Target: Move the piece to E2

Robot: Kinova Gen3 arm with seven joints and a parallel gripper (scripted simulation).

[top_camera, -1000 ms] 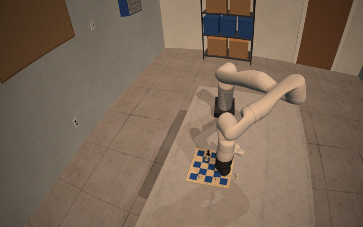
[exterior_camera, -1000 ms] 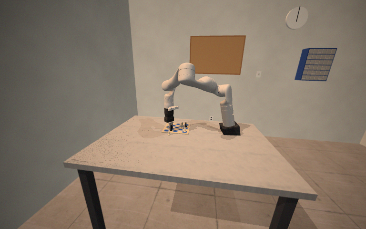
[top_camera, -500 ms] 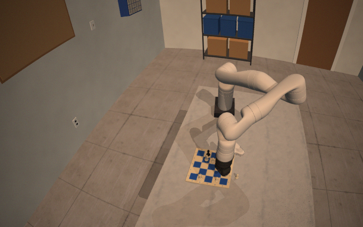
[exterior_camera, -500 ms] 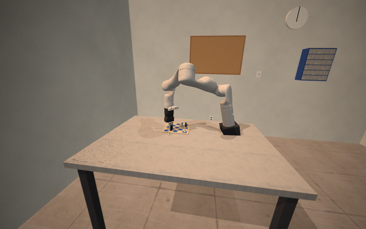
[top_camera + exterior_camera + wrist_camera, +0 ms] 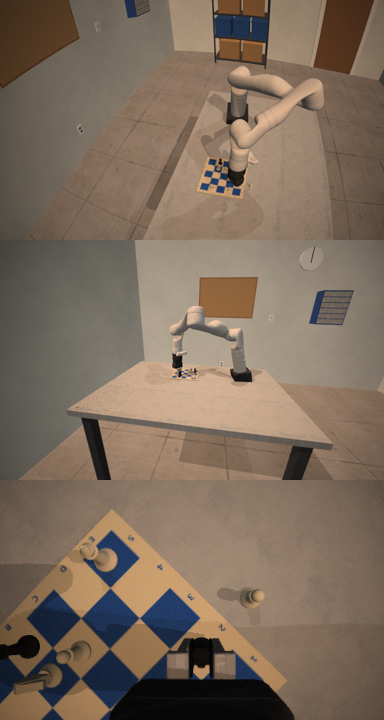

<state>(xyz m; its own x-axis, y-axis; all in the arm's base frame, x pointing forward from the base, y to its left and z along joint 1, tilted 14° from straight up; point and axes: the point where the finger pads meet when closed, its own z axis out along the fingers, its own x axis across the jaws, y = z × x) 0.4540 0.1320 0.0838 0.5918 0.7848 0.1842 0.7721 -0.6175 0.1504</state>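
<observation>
The chessboard lies 30 mm behind my hand, 80 mm to the right of it and 30 mm below it.
</observation>
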